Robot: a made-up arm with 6 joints.
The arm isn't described. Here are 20 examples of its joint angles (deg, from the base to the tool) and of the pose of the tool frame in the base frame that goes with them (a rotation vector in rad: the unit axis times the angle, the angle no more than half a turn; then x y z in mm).
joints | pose
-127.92 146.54 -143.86 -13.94 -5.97 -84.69 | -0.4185 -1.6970 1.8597 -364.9 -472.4 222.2
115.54 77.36 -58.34 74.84 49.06 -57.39 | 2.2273 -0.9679 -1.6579 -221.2 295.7 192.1
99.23 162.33 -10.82 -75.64 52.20 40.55 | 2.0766 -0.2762 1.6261 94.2 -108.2 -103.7
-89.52 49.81 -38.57 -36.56 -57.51 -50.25 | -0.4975 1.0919 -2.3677 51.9 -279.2 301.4
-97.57 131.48 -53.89 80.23 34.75 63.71 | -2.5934 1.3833 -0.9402 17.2 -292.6 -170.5
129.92 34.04 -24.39 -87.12 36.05 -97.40 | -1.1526 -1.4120 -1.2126 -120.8 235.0 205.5
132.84 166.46 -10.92 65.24 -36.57 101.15 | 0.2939 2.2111 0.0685 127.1 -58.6 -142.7
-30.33 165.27 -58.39 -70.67 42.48 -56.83 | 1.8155 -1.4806 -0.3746 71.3 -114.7 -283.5
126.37 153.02 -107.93 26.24 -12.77 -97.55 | -2.0853 -0.2729 0.4799 -311.0 438.5 -87.4
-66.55 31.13 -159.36 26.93 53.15 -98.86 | -0.5105 0.0873 -2.5277 -120.0 366.7 513.1
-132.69 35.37 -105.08 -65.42 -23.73 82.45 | -0.0107 0.4528 -1.9401 78.9 32.4 627.4
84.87 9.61 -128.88 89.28 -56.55 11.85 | -1.1582 0.9209 -2.3451 44.0 -430.3 436.6
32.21 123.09 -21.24 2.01 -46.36 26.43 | -0.0844 2.4987 0.4214 154.3 94.2 -170.5
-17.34 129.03 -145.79 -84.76 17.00 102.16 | 0.6094 1.0762 -0.1755 489.6 -183.1 395.1
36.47 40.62 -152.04 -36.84 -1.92 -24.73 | 0.3582 -0.3376 -0.4339 -279.3 -204.1 593.3
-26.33 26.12 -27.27 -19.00 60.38 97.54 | 2.1144 1.2263 0.1169 178.3 -119.5 178.7
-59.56 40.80 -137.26 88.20 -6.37 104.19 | -0.2907 0.0377 2.3167 -131.9 203.0 636.9
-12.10 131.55 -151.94 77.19 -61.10 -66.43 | 1.0417 0.5926 -0.5912 436.2 -179.7 412.0
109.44 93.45 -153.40 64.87 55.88 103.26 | 0.3863 -1.2122 -1.0578 -137.9 168.2 615.1
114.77 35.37 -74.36 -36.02 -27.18 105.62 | 0.5829 -0.4172 -2.8714 -69.2 86.8 548.6
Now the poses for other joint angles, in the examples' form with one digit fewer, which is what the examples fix.
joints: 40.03 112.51 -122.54 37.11 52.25 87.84
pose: -1.190 -2.226 -1.528 336 344 318
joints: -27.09 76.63 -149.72 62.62 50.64 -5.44
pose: -0.182 0.990 0.563 91 30 654
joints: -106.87 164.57 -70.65 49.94 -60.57 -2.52
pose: 2.486 0.556 -1.481 -146 -254 -263
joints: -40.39 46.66 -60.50 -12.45 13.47 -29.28
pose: 0.030 1.589 -1.179 211 -186 383
